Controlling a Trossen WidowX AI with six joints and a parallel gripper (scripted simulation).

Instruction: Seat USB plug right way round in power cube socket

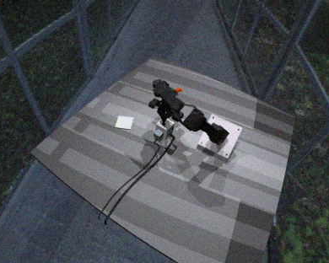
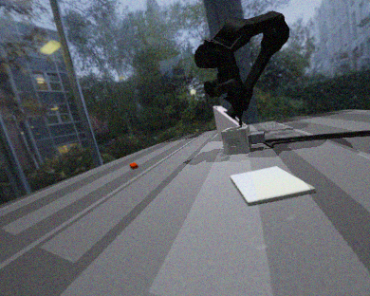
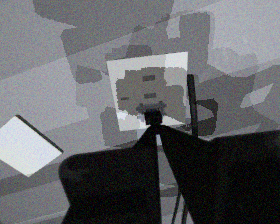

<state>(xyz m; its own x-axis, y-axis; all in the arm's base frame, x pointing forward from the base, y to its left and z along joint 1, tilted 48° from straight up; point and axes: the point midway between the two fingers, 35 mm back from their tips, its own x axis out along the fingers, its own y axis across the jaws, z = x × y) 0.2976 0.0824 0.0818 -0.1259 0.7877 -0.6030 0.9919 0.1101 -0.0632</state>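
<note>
Right now the dark USB plug is 20 mm below my gripper tip. Also, from my gripper tip: orange object (160 mm ahead, 400 mm to the right, 100 mm below); then pale flat pad (230 mm ahead, 80 mm to the left, 110 mm below).
</note>
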